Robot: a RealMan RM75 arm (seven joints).
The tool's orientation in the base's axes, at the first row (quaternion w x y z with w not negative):
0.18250, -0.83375, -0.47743, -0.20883
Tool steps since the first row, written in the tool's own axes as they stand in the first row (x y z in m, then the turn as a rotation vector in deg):
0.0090, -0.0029, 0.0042, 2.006, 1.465, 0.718
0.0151, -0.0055, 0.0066, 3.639, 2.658, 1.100
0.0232, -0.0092, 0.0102, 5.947, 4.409, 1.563
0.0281, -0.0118, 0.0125, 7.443, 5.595, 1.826
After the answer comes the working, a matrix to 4 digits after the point.
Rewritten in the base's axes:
0.0023, 0.0100, 0.0015, 2.319, 1.106, 0.287
0.0032, 0.0168, 0.0029, 4.173, 1.905, 0.692
0.0043, 0.0262, 0.0045, 6.835, 2.963, 1.322
0.0047, 0.0322, 0.0053, 8.599, 3.606, 1.757

The tool's axes in the first row as the columns of a matrix, in the base's axes (rounded; the answer above uses it unrounded):
0.4569, 0.8723, 0.1740
0.7199, -0.4775, 0.5037
0.5225, -0.1049, -0.8462

